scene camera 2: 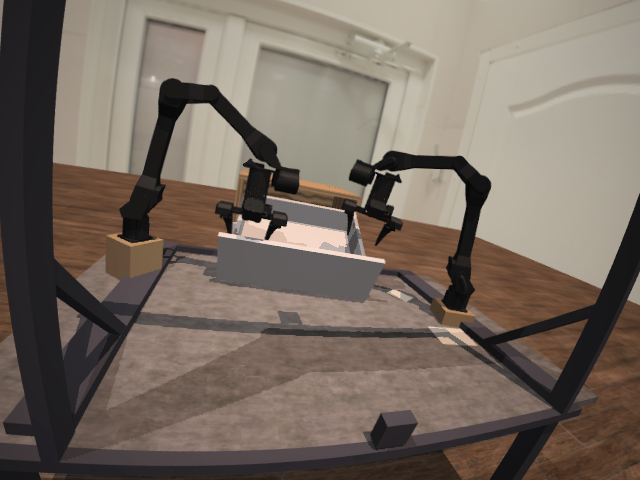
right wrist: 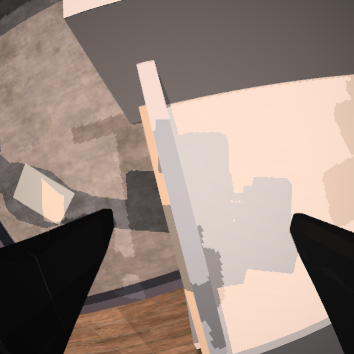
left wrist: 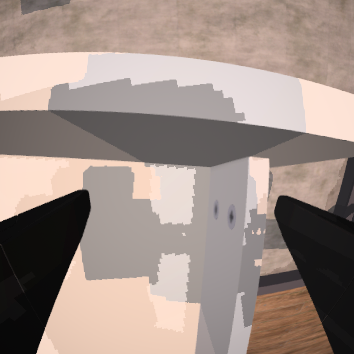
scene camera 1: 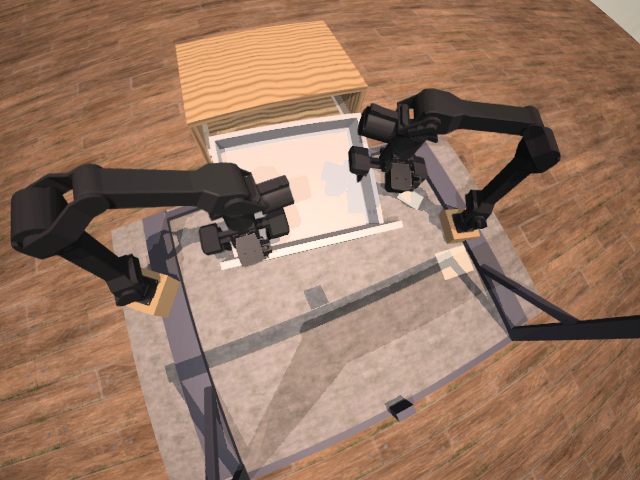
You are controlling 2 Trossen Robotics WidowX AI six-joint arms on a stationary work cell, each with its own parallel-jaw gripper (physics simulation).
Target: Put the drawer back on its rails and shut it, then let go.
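Places are measured from the left arm's base along level axes (x left, y back, z up), in millimetres.
Where they show: left gripper, between the fingertips: (scene camera 2: 246, 244) (left wrist: 185, 202); right gripper, between the fingertips: (scene camera 2: 361, 240) (right wrist: 204, 220) (scene camera 1: 374, 183); left arm's base, origin of its link: (scene camera 2: 135, 237) (scene camera 1: 142, 289); right arm's base, origin of its link: (scene camera 2: 454, 306) (scene camera 1: 462, 222).
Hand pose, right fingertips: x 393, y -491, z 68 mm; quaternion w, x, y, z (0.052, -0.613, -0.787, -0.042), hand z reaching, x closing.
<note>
Each offset is from my right fingertips to the top centre of the thing. "spot": to the spot under its first point. Level surfaces: height alone.
The white drawer (scene camera 1: 336, 239) (scene camera 2: 294, 271) (left wrist: 200, 75) (right wrist: 181, 200) stands open, its back wall at the mouth of the wooden cabinet @(dx +229, dy +352, dz +113 mm) (scene camera 1: 268, 67) (scene camera 2: 315, 187) and its front panel over the table. Whether it sits on its rails cannot be told. My left gripper (scene camera 1: 247, 242) (scene camera 2: 249, 235) (left wrist: 185, 202) is open at the front-left corner; the side wall shows between its fingers in the left wrist view. My right gripper (scene camera 1: 387, 178) (scene camera 2: 363, 238) (right wrist: 204, 220) is open above the right side wall, one finger over the inside, one outside. Neither holds anything.
A white rail @(spot: dx +274, dy +133, dz -22 mm) (scene camera 1: 341, 104) shows inside the cabinet at the right. A dark frame (scene camera 1: 188, 356) (scene camera 2: 258, 457) borders the grey table top @(dz -169 mm) (scene camera 1: 392, 330) (scene camera 2: 258, 408). A small dark block @(dx -529, dy -206, dz -111 mm) (scene camera 1: 400, 407) (scene camera 2: 393, 429) is at its near edge. Wooden blocks @(spot: dx -390, dy +441, dz -87 mm) (scene camera 1: 164, 295) (scene camera 2: 133, 255) carry the arms.
</note>
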